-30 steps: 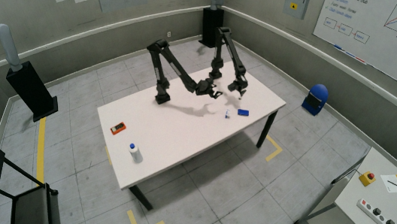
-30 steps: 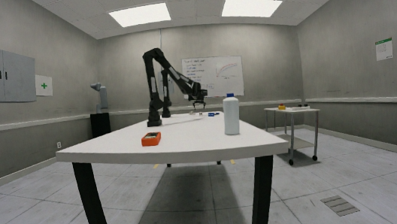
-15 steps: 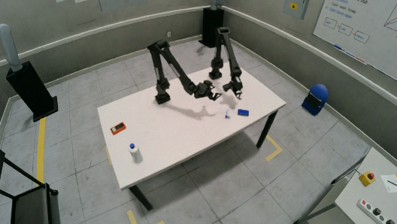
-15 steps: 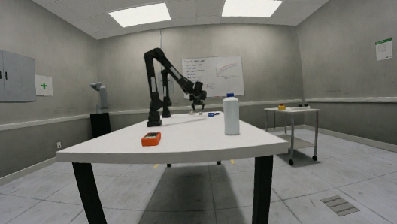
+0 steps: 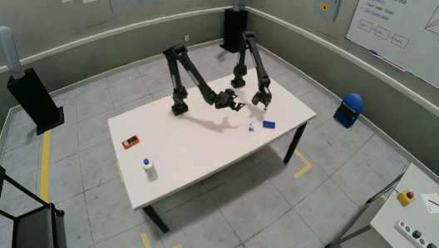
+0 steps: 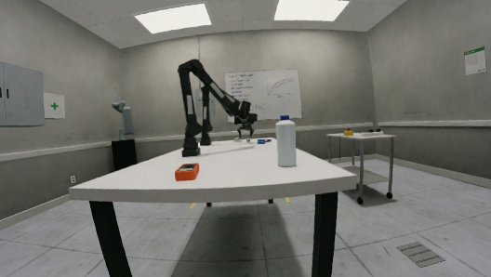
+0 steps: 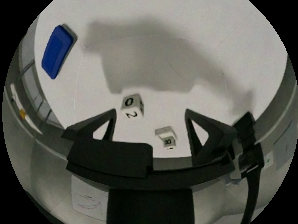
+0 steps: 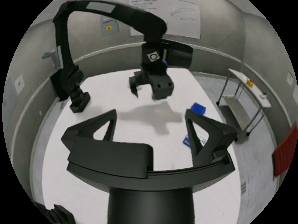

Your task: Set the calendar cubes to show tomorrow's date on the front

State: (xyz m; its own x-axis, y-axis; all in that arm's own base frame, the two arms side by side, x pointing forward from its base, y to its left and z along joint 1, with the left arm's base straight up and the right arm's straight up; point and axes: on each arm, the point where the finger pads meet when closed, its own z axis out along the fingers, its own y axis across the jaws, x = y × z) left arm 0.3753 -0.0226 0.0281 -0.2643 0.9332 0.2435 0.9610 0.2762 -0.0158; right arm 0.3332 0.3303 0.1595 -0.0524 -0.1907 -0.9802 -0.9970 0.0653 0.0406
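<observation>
Now: the white cube 40 mm below my left hand, 30 mm to the left of it and 20 mm ahead of it. The rest, counted from my left hand: calendar tray (140 mm to the left, 70 mm behind, 40 mm below); white bottle (970 mm to the right, 60 mm ahead, 30 mm above); blue box (170 mm ahead, 80 mm to the right, 40 mm below).
</observation>
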